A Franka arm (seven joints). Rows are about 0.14 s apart.
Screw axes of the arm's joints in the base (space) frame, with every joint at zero. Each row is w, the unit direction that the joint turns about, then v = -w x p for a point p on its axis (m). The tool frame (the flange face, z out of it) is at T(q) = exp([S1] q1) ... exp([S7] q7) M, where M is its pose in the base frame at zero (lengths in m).
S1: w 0 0 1 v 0 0 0
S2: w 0 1 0 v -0.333 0 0
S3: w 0 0 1 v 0 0 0
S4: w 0 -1 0 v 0.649 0 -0.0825
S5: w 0 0 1 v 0 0 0
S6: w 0 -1 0 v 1.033 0 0
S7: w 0 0 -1 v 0 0.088 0
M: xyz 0.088 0 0.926 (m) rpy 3.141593 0 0 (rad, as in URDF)
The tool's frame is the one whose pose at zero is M.
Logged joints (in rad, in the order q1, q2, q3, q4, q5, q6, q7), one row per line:
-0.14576 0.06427 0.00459 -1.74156 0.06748 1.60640 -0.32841
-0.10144 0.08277 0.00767 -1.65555 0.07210 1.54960 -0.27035
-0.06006 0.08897 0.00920 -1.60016 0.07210 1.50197 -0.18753
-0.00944 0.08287 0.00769 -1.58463 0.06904 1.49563 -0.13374
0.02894 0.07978 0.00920 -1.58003 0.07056 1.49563 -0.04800
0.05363 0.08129 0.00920 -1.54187 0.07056 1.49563 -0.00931
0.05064 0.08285 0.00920 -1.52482 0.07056 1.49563 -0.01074
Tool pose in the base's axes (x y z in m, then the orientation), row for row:
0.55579 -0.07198 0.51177 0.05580 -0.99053 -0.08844 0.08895
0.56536 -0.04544 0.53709 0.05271 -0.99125 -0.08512 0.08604
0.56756 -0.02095 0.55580 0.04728 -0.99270 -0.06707 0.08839
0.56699 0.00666 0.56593 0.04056 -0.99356 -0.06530 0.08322
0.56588 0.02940 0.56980 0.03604 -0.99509 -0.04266 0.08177
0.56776 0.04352 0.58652 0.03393 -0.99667 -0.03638 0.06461
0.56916 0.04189 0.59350 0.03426 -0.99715 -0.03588 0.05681
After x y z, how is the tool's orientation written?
As a quaternion, w x y z.
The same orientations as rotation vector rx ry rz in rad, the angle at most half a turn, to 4 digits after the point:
-3.0059 -0.2684 0.2699
-3.0137 -0.2588 0.2616
-3.0281 -0.2046 0.2696
-3.0433 -0.2000 0.2549
-3.0564 -0.1310 0.2512
-3.0652 -0.1119 0.1987
-3.0661 -0.1103 0.1747

